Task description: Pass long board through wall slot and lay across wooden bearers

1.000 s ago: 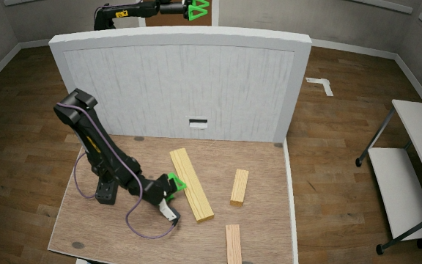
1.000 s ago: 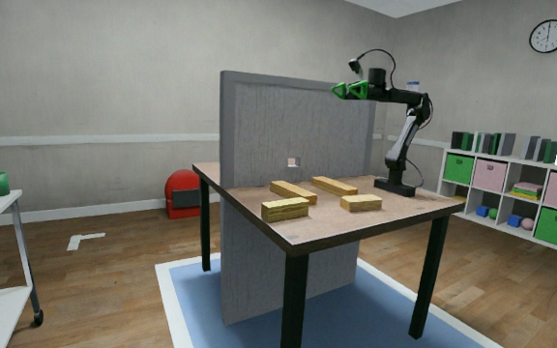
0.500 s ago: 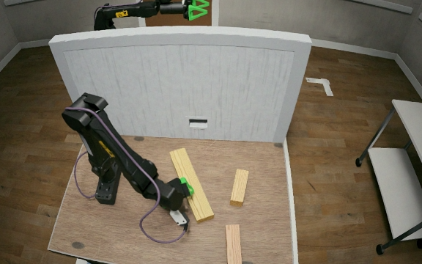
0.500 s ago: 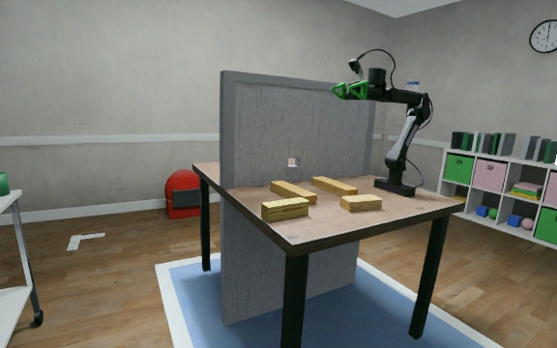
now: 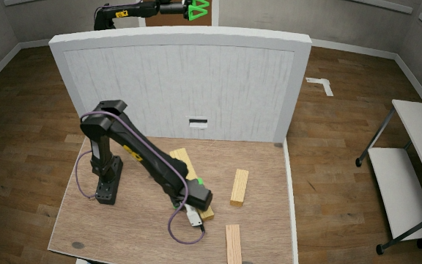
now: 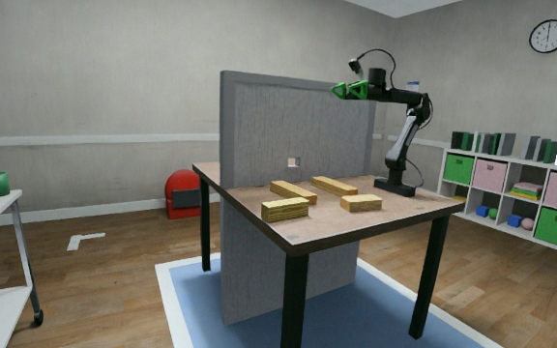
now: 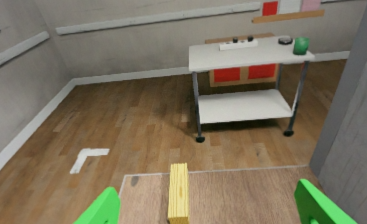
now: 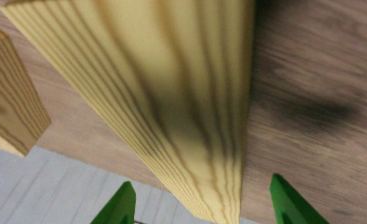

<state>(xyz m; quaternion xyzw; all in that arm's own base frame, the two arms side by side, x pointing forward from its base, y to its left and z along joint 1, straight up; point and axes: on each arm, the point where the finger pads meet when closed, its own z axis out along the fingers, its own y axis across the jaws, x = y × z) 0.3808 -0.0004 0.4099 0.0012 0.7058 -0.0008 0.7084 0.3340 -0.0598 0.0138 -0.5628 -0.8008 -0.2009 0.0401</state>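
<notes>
Now: the long board 1 cm behind my right hand, 7 cm to the left of it and 3 cm below it.
</notes>
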